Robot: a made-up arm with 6 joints. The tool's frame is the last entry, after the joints.
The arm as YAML. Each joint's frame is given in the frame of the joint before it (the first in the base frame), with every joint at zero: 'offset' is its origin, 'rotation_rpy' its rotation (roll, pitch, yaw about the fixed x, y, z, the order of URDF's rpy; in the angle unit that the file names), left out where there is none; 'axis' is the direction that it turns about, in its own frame. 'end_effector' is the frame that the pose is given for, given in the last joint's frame.
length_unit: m
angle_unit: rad
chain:
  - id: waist
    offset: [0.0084, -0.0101, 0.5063]
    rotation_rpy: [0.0, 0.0, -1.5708]
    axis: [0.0, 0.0, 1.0]
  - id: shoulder
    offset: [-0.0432, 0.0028, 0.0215]
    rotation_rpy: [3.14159, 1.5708, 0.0]
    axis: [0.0, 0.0, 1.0]
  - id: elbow
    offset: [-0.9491, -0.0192, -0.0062]
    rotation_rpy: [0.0, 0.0, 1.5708]
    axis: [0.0, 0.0, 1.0]
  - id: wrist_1
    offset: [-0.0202, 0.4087, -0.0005]
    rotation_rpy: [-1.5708, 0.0, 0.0]
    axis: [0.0, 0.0, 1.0]
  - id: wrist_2
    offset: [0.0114, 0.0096, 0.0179]
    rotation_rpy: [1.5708, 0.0, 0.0]
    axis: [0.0, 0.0, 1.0]
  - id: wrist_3
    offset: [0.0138, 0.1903, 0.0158]
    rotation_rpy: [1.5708, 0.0, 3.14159]
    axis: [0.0, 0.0, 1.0]
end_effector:
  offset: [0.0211, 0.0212, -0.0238]
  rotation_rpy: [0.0, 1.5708, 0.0]
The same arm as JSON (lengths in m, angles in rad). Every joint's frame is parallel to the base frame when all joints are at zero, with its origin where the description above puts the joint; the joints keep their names.
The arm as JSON. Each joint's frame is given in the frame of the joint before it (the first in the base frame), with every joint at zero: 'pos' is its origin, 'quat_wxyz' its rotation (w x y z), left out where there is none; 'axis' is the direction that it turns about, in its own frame. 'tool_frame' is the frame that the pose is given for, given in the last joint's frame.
{"length_unit": "m", "angle_unit": "rad", "joints": [{"joint": "waist", "pos": [0.0084, -0.0101, 0.5063], "axis": "+z"}, {"joint": "shoulder", "pos": [0.0028, 0.0432, 0.0215], "axis": "+y"}, {"joint": "elbow", "pos": [0.0192, -0.0062, 0.9491], "axis": "+y"}, {"joint": "wrist_1", "pos": [0.0202, -0.0005, 0.4087], "axis": "+z"}, {"joint": "wrist_2", "pos": [-0.0114, -0.0096, 0.0179], "axis": "+y"}, {"joint": "wrist_3", "pos": [-0.0138, 0.0158, 0.1903], "axis": "+z"}], "tool_frame": {"pos": [0.0211, 0.0212, -0.0238], "quat_wxyz": [0.707105, 0.000003, 0.707108, 0.000002]}}
